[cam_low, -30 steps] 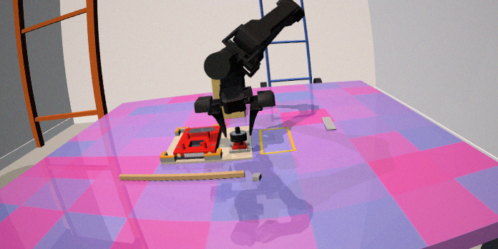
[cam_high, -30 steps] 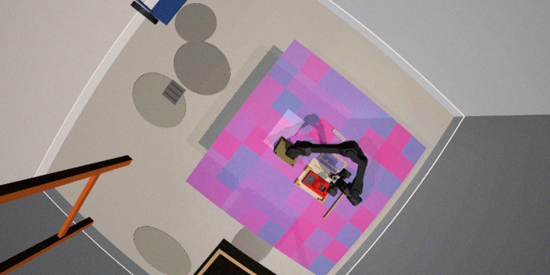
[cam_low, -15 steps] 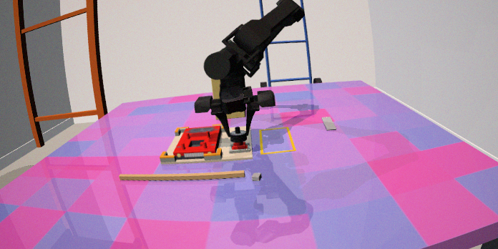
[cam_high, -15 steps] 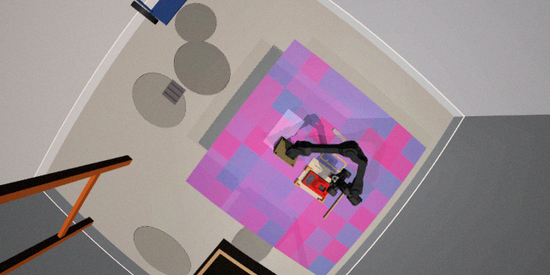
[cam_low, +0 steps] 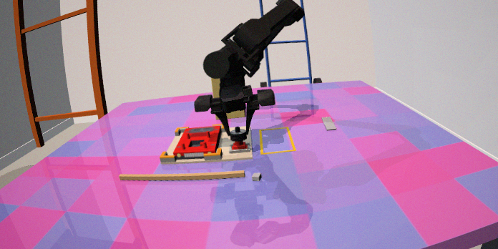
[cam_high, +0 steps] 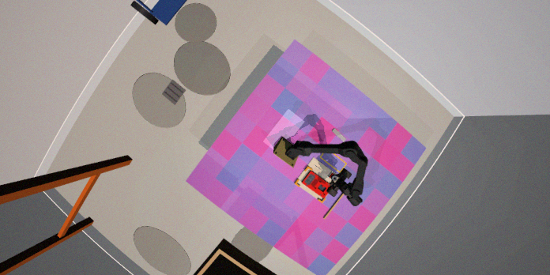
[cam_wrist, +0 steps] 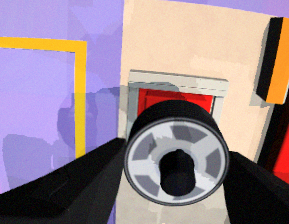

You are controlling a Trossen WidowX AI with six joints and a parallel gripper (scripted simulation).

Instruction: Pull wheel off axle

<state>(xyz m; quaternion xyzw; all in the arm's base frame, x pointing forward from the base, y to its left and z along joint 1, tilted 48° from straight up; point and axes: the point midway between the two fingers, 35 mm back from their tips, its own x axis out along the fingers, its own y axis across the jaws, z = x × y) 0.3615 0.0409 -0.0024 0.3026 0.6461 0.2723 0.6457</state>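
Now: gripper tip right at the black wheel. The rest, counted from my gripper tip: black axle (1 cm below); then grey cube (17 cm ahead, 4 cm below, 3 cm to the left); then wooden strip (15 cm ahead, 14 cm to the right, 4 cm below).
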